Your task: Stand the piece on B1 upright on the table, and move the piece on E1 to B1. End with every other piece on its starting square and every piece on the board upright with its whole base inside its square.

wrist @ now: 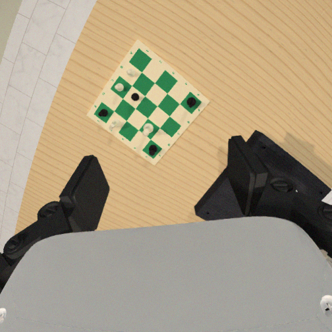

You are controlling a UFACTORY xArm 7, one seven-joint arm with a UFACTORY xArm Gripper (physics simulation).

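Note:
The green-and-cream board (138,44) lies on the table, turned at an angle, above and between the fingers in view. A pale piece (131,72) on B1, near the upper-left edge, looks tipped over, though it is small and faint. A black piece (103,113) stands on E1, the green square at the left corner. My gripper (163,163) is open and empty, high above the table, with the board ahead of its fingers.
Other pieces are a white one (119,86) on C1, black ones (135,97) (191,101) (152,149), a pale one (114,125) beside E1 and a white one (148,128). A dark plate (218,201) lies behind the right finger. The table's curved edge runs down the left.

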